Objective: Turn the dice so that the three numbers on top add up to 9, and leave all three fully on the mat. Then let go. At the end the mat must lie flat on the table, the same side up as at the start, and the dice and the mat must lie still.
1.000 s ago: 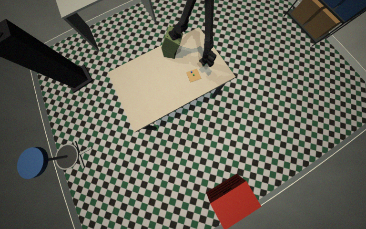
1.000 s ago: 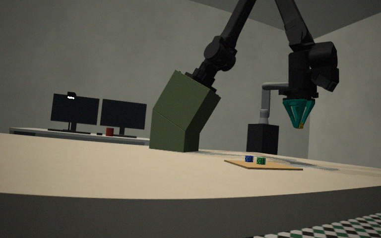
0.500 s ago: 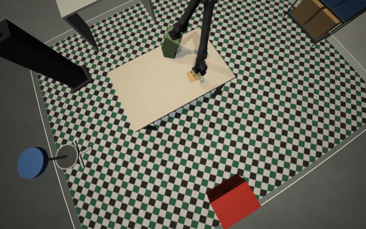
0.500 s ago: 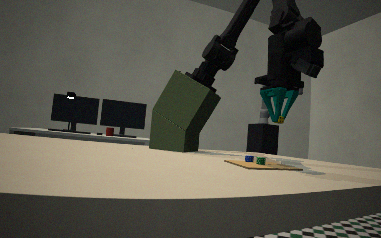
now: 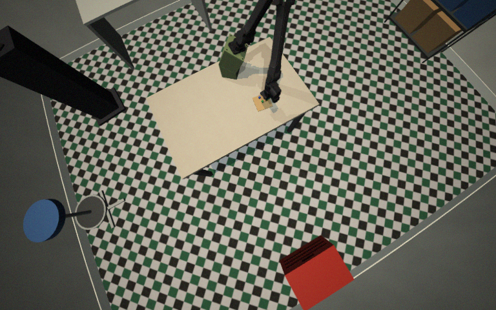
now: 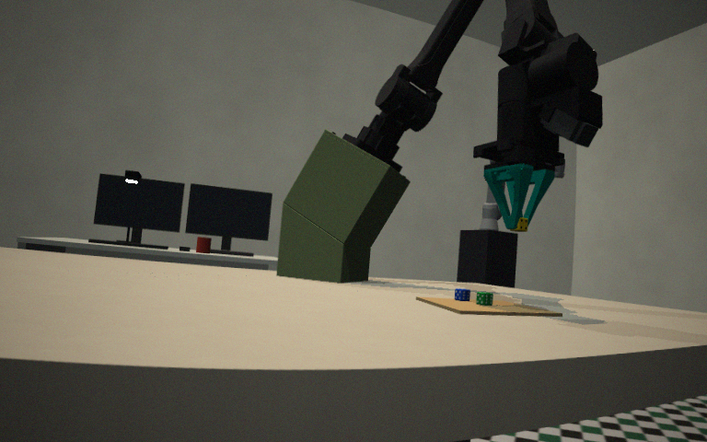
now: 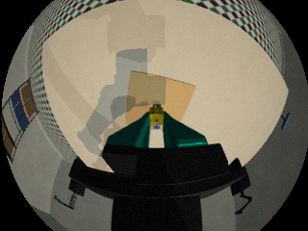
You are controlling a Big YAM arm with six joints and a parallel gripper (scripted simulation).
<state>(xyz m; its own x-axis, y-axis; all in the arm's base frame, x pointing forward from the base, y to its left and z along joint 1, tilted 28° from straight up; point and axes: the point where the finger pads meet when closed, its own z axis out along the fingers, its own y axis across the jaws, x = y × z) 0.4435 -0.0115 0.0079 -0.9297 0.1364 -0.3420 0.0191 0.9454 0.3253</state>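
The green die lies 50 mm behind my hand and 100 mm below it. The rest, counted from my hand: blue die (90 mm behind, 100 mm below); yellow die (right at my hand); mat (50 mm behind, 110 mm below).
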